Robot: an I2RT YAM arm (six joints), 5 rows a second.
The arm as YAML. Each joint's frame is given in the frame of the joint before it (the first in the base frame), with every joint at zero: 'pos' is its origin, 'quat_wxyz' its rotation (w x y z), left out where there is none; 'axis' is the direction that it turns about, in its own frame. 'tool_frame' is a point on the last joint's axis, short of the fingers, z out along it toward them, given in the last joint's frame.
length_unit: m
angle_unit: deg
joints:
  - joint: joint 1
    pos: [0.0, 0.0, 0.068]
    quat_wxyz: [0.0, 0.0, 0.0, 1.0]
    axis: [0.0, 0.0, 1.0]
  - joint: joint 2
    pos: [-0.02, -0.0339, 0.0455]
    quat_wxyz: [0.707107, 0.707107, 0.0, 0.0]
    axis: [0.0, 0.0, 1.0]
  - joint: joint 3
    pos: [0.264, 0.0, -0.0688]
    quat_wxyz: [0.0, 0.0, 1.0, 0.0]
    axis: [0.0, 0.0, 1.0]
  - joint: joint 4
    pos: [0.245, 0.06, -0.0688]
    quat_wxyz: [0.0, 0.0, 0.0, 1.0]
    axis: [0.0, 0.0, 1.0]
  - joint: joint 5
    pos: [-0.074, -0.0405, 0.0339]
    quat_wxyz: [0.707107, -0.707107, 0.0, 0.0]
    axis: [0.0, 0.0, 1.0]
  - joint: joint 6
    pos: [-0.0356, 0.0, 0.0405]
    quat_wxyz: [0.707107, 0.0, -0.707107, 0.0]
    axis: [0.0, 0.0, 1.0]
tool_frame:
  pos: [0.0, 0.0, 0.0]
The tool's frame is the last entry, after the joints.
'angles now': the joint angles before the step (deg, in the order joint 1, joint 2, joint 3, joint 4, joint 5, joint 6). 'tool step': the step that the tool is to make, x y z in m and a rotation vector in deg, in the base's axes. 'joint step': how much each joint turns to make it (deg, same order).
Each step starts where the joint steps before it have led.
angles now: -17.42 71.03 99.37 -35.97 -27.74 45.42
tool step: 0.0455 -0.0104 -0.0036 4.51 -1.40 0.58
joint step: 0.73 7.26 2.23 7.54 -0.37 5.33
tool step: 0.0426 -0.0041 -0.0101 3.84 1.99 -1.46
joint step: 1.81 7.28 3.80 2.25 2.94 3.88
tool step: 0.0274 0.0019 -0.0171 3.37 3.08 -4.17
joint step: 2.05 3.84 0.32 1.09 5.83 3.60
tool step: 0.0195 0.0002 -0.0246 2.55 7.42 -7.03
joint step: 1.49 3.21 0.35 -4.20 8.12 2.83
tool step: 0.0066 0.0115 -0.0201 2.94 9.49 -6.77
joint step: 2.79 1.96 1.28 -8.65 8.50 4.55
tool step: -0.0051 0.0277 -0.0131 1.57 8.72 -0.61
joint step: 4.70 0.24 0.66 -9.24 4.30 3.15
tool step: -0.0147 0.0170 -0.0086 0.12 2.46 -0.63
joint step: 2.98 -3.32 -4.71 -1.19 2.93 2.10
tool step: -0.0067 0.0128 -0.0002 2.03 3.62 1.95
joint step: 2.04 0.07 1.44 -5.10 -1.20 1.66
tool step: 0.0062 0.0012 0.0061 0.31 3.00 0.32
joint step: 0.14 3.51 6.44 -5.93 -0.38 0.16
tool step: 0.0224 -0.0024 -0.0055 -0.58 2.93 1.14
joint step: -0.54 6.05 6.66 -3.49 -0.82 -1.56
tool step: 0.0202 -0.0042 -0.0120 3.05 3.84 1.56
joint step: -1.04 5.62 5.39 -3.60 -4.02 0.12
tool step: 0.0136 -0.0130 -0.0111 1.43 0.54 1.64
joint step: -2.18 2.55 0.80 1.05 -3.53 -2.04
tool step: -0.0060 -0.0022 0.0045 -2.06 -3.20 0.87
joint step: -0.30 -2.77 -3.62 3.94 0.68 -2.14
